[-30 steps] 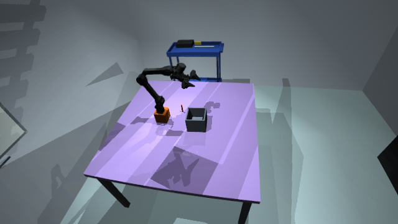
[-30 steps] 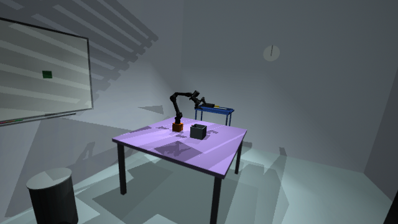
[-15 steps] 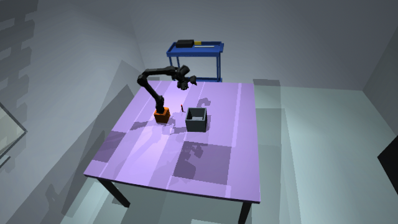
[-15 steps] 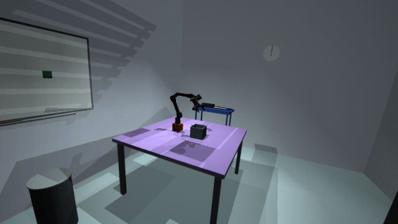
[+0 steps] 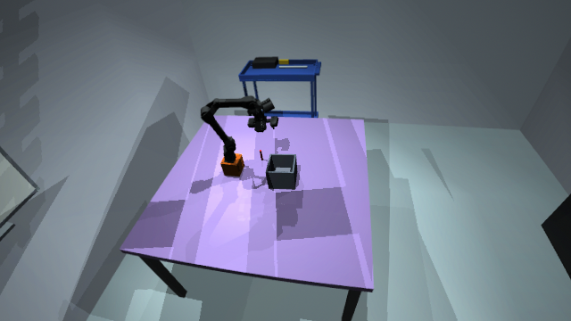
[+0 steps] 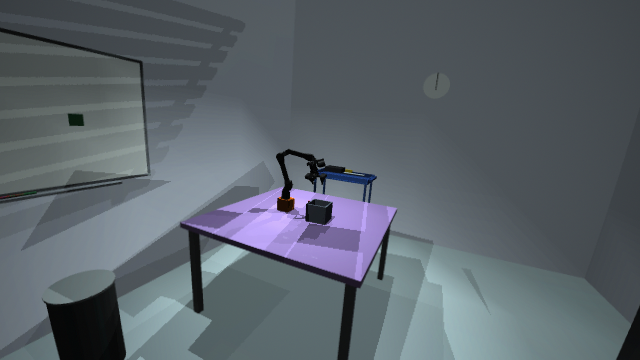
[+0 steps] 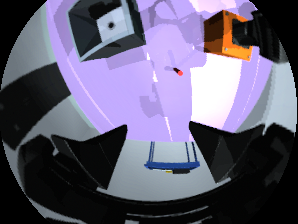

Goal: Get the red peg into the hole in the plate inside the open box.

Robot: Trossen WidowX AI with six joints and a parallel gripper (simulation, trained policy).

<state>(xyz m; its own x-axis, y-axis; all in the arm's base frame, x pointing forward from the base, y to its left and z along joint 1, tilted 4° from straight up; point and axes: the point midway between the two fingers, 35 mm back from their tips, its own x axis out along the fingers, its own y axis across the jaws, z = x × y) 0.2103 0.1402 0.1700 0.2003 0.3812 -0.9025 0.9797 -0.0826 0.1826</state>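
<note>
My gripper tip is 6 cm past the red peg, 4 cm to the left of it and 18 cm above it. Round my gripper tip: pale plate (11 cm ahead, 21 cm to the right, 18 cm below).
</note>
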